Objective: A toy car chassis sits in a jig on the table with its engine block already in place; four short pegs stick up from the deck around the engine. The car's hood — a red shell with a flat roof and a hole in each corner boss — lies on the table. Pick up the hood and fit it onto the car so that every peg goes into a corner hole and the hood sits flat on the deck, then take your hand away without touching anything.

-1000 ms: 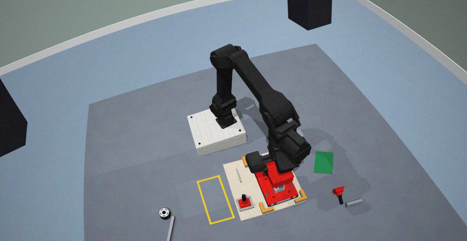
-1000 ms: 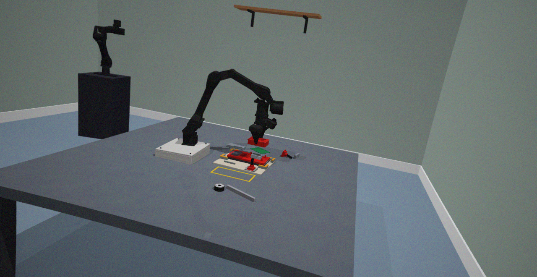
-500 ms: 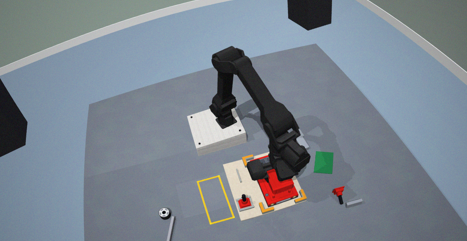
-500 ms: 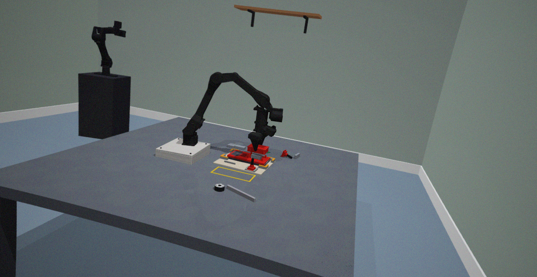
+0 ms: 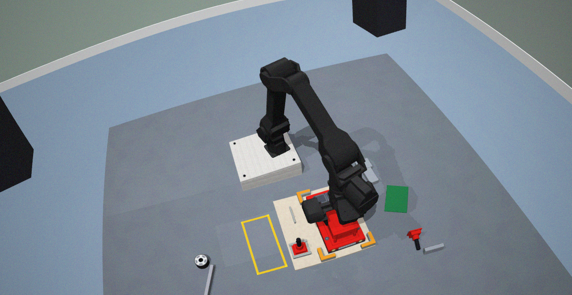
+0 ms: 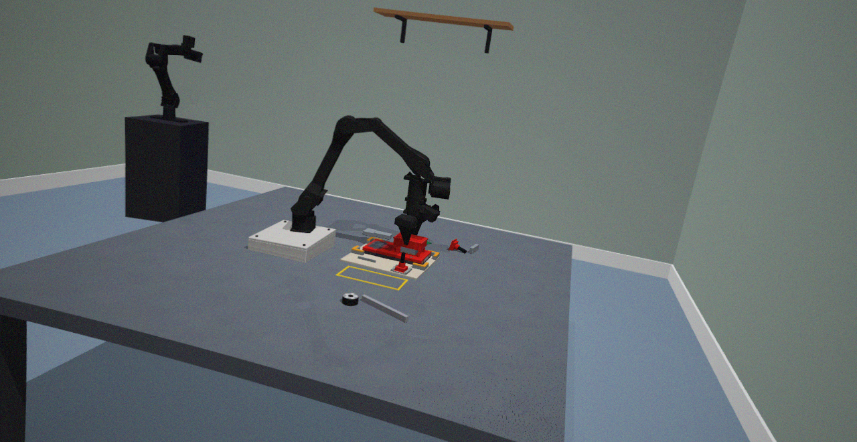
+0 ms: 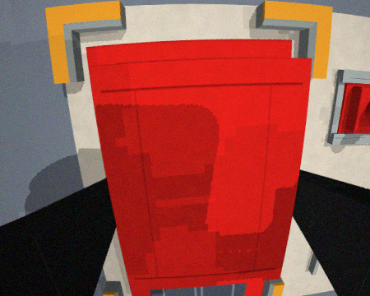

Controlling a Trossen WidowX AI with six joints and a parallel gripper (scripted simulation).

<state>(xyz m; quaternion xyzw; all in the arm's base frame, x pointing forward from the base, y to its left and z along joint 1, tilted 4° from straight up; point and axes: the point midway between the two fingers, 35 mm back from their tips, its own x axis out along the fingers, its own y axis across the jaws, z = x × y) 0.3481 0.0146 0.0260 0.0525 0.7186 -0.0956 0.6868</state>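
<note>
The grey engine block is 1 cm to the left of my gripper tip and 3 cm below it. Also, from my gripper tip: green plate: 21 cm to the left, 6 cm below; red hood: 1 cm above; wheel: 10 cm behind, 38 cm to the right, 5 cm below.
</note>
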